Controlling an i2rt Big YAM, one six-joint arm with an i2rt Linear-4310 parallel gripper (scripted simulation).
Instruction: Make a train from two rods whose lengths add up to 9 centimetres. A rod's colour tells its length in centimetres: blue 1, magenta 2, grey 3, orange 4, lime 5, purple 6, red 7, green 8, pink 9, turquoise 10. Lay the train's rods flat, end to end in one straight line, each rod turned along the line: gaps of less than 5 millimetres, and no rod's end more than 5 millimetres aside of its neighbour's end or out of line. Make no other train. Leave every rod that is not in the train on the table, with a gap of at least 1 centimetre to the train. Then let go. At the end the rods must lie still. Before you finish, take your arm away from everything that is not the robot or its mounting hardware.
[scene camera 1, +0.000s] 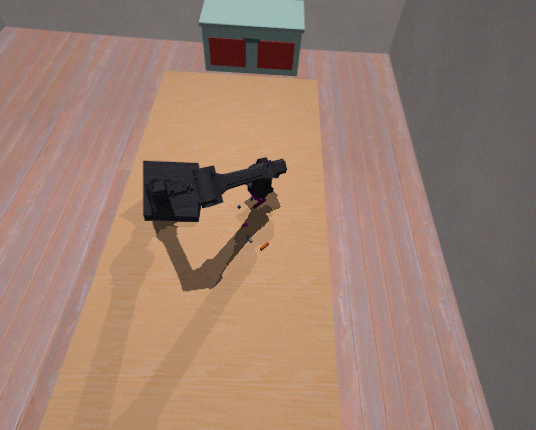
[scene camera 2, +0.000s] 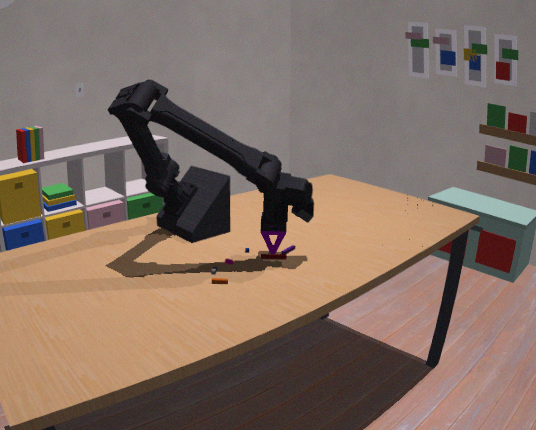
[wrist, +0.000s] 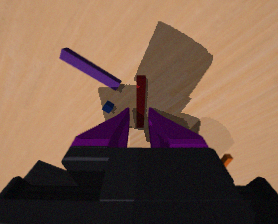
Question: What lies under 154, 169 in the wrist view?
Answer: The gripper.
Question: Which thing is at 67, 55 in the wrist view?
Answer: A purple rod.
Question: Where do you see the gripper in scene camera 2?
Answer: At 272, 252
